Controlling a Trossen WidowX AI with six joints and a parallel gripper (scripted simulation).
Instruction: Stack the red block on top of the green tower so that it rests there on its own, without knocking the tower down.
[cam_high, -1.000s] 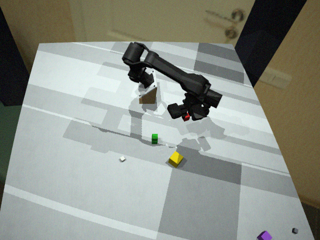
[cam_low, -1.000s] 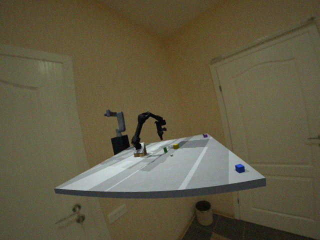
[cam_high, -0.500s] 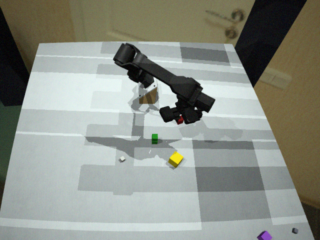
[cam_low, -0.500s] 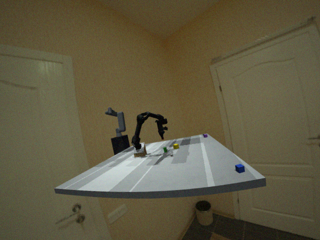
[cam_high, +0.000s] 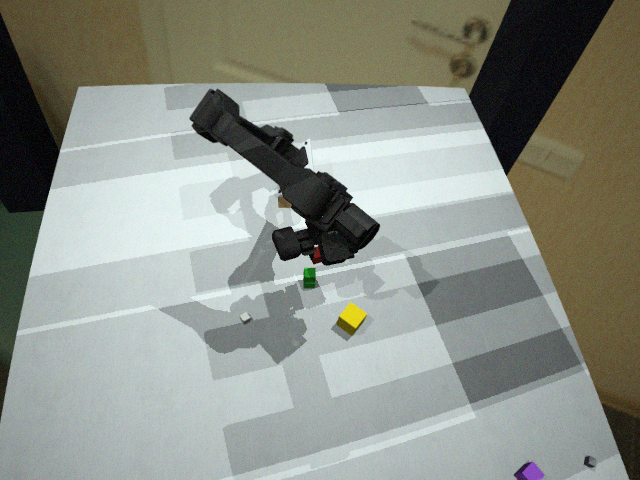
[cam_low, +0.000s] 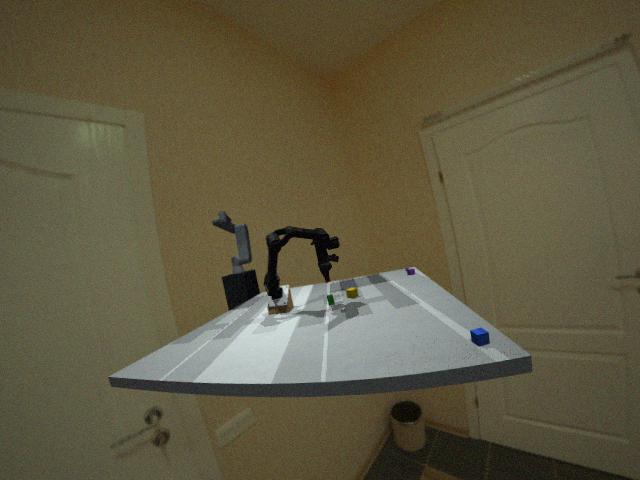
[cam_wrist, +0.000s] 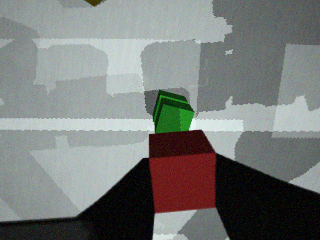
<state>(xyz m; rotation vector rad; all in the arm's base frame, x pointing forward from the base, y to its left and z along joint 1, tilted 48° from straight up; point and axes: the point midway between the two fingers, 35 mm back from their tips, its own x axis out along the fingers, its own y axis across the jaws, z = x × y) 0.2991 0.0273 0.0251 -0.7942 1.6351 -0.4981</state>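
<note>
My gripper tip is 110 mm short of the yellow cube, 100 mm above it and 70 mm to the right of it. Also, from my gripper tip: red block (10 mm above); then purple cube (500 mm ahead, 380 mm to the left, 110 mm below); then tiny white cube (160 mm to the right, 120 mm below, 70 mm ahead).
</note>
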